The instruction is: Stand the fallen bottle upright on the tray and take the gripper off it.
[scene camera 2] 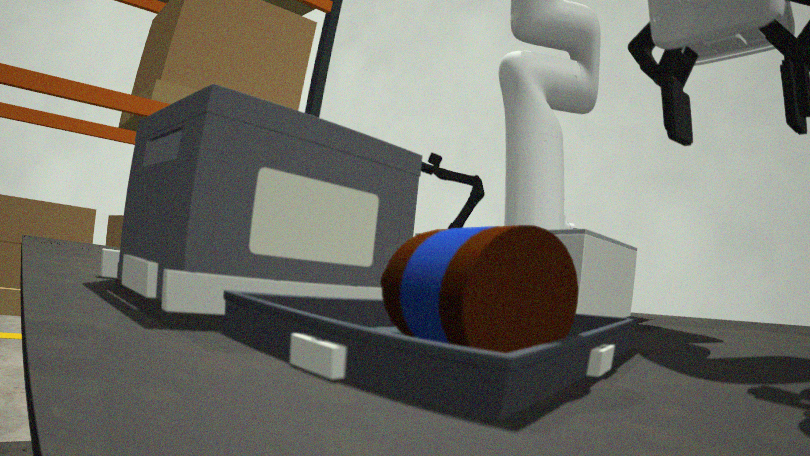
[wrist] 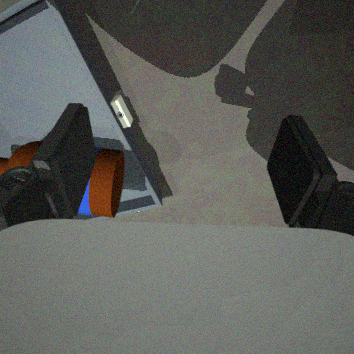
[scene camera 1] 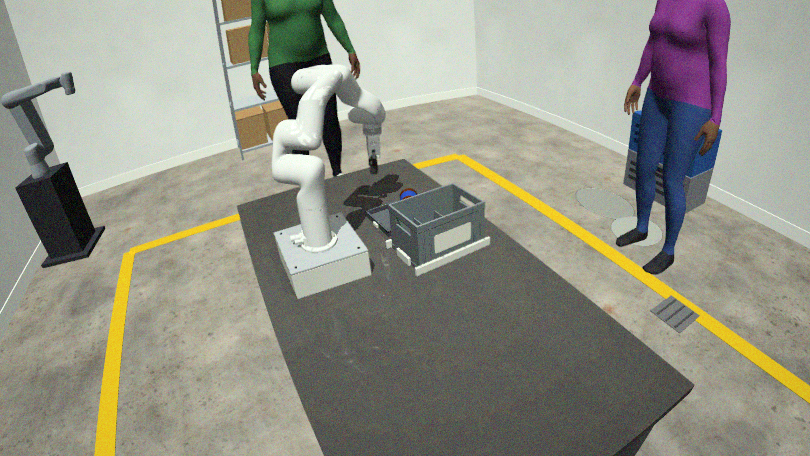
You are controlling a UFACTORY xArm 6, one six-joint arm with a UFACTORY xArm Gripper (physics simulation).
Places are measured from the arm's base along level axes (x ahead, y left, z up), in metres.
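Pixels of known places: gripper, fingertip midpoint: [scene camera 2: 734, 136] [wrist: 184, 135] [scene camera 1: 373, 169]; arm's base, link origin: [scene camera 1: 318, 241].
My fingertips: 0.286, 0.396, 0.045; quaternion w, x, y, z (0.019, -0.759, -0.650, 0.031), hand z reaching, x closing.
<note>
Ahead of a thing's pixels: the offset from my fingertips to its top centre, as dx, dy, dz.
The brown-orange bottle with a blue band {+0.102, -0.159, -0.074} [scene camera 1: 408, 194] [scene camera 2: 422, 283] [wrist: 107, 182] lies on its side in the dark tray {+0.075, -0.167, -0.128} [scene camera 1: 380, 215] [scene camera 2: 396, 362] [wrist: 50, 85]. Its flat round end faces scene camera 2, near a tray corner; its far end is hidden in that view. My gripper [scene camera 1: 373, 169] [scene camera 2: 740, 137] [wrist: 184, 135] is open and empty, fingers pointing down. It hangs well above the table, to one side of the tray. In the wrist view the left finger covers part of the bottle, and table surface shows between the fingers.
A tall grey crate {+0.125, -0.420, +0.022} [scene camera 1: 405, 232] [scene camera 2: 221, 186] stands right beside the tray, with white blocks [scene camera 1: 453, 256] [scene camera 2: 192, 291] along its foot. Small white blocks [scene camera 2: 318, 356] [wrist: 121, 111] sit against the tray's outer walls. Two people stand beyond the table.
</note>
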